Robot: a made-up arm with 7 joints. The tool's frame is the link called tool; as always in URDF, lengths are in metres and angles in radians.
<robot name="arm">
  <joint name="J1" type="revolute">
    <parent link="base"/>
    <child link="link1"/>
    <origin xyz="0 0 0.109" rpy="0 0 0"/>
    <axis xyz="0 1 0"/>
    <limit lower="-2.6" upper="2.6" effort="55" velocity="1.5"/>
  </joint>
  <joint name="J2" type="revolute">
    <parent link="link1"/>
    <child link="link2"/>
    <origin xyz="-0.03 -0.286 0.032" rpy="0 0 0"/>
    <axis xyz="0 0 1"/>
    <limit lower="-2.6" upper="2.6" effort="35" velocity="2.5"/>
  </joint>
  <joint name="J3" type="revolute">
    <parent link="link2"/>
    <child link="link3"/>
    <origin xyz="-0.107 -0.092 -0.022" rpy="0 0 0"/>
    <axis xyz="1 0 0"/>
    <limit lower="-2.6" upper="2.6" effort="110" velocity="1.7"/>
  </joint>
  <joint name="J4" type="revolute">
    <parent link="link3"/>
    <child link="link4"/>
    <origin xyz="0.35 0.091 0.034" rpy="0 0 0"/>
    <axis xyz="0 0 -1"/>
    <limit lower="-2.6" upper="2.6" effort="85" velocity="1.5"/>
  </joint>
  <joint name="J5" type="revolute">
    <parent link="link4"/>
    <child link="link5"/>
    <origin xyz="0.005 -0.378 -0.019" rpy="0 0 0"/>
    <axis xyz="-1 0 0"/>
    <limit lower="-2.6" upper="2.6" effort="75" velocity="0.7"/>
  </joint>
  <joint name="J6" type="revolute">
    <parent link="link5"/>
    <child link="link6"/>
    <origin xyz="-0.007 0.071 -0.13" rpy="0 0 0"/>
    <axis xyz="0 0 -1"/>
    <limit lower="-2.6" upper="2.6" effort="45" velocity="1.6"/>
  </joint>
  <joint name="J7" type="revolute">
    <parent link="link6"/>
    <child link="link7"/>
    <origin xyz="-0.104 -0.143 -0.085" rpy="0 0 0"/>
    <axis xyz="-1 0 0"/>
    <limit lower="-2.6" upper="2.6" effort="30" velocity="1.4"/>
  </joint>
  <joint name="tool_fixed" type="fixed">
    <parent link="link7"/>
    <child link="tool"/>
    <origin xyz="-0.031 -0.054 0.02" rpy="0 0 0"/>
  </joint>
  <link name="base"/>
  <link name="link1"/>
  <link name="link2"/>
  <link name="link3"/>
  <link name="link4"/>
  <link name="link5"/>
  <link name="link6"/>
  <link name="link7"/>
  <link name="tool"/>
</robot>
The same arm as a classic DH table. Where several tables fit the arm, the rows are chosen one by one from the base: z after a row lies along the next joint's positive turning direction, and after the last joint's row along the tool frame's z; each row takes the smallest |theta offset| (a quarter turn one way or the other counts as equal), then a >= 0, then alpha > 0; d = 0 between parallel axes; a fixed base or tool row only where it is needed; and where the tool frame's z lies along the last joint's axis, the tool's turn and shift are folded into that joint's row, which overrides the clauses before.
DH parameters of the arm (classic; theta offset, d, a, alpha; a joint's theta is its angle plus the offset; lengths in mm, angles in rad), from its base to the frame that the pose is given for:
base (fixed): 0 109 0 -1.5708
J1: 0 -286 -30 1.5708
J2: -1.5708 10 92 -1.5708
J3: 0 243 -91 -1.5708
J4: 0 -15 378 -1.5708
J5: 0 2 -71 1.5708
J6: 0 215 143 -1.5708
J7: 0 135 54 -1.5708
tool (fixed): 1.5708 20 0 0
Joint limits (rad, base to tool): -2.6..2.6 -2.6..2.6 -2.6..2.6 -2.6..2.6 -2.6..2.6 -2.6..2.6 -2.6..2.6

